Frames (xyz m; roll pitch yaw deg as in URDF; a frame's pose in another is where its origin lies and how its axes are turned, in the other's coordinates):
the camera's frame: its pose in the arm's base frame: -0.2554 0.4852 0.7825 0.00 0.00 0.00
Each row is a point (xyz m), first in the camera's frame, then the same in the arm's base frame.
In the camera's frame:
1: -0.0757 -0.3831 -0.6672
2: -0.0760 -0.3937 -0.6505
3: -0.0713 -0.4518 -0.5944
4: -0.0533 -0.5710 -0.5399
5: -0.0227 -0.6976 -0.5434
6: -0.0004 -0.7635 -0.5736
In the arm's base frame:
1: -0.3311 0.1021 0.1153
2: -0.3314 0.0915 0.1320
3: -0.3267 0.0334 0.1881
4: -0.3087 -0.0858 0.2426
5: -0.2781 -0.2124 0.2391
6: -0.2558 -0.2783 0.2089

